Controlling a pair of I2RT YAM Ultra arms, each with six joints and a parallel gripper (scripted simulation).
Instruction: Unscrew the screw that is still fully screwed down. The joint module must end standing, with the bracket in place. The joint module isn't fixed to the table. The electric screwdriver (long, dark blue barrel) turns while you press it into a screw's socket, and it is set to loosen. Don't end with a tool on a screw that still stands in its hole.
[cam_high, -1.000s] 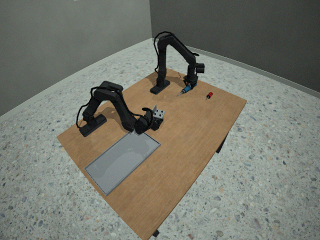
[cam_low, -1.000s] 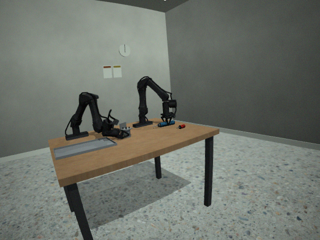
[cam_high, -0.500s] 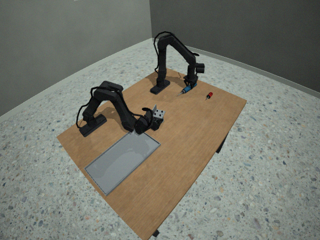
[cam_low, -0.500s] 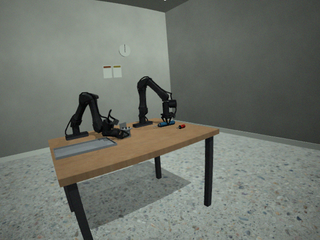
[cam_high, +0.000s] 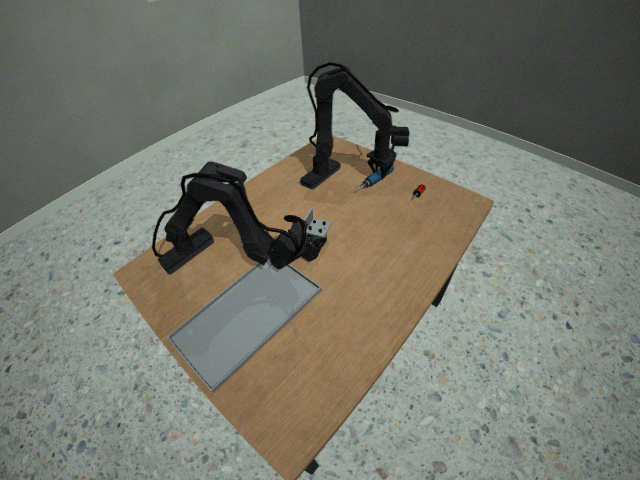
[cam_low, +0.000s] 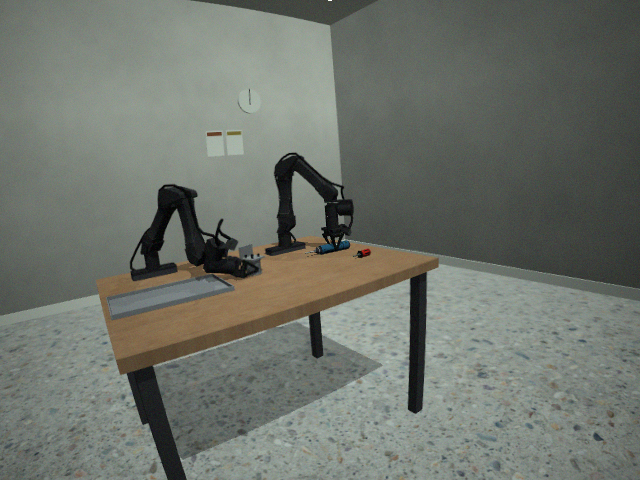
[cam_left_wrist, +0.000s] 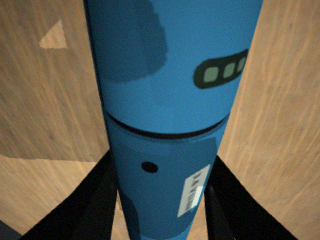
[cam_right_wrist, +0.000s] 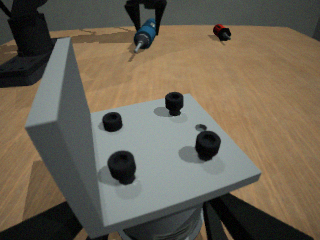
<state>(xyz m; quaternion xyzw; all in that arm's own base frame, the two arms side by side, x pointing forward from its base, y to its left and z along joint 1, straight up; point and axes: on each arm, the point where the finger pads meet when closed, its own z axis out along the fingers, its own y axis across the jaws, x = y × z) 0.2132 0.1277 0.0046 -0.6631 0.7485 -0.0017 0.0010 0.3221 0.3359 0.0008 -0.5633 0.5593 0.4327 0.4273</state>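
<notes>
Now: the joint module 10 mm above my right hand. Round my right hand: grey L-shaped bracket: 50 mm above; then flat grey tray: 350 mm to the right, 70 mm ahead, 20 mm below; then screw: 40 mm above, 20 mm behind, 10 mm to the left.
</notes>
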